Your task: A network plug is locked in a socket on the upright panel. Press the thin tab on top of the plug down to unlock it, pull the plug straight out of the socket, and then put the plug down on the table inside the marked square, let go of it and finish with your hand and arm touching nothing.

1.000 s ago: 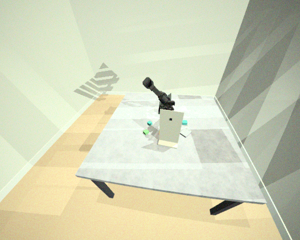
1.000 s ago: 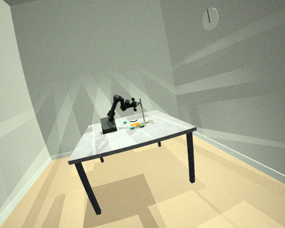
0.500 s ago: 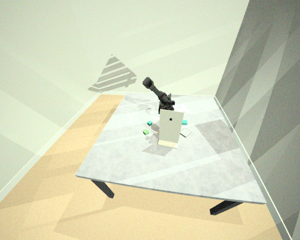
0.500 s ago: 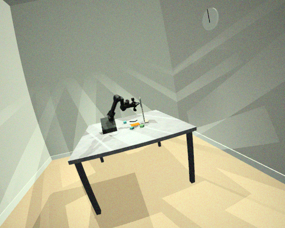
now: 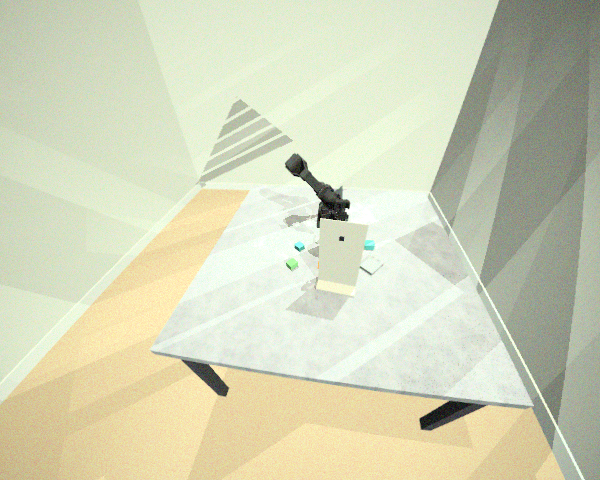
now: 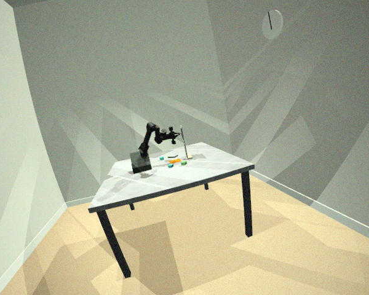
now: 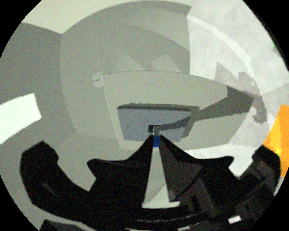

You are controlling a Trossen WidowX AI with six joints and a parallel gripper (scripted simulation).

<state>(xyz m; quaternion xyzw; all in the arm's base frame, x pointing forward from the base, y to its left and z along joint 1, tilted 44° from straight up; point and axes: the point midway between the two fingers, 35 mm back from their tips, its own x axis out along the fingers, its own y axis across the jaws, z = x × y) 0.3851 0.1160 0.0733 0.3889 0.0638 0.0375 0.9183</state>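
My gripper tip is now 280 mm above the orange marked square, 110 mm past it and 40 mm to the left of it. From my gripper tip the other things lie so: flat grey plate (270 mm below, 170 mm to the left, 100 mm behind); then upright panel (110 mm below, 40 mm ahead); then blue plug (10 mm ahead).
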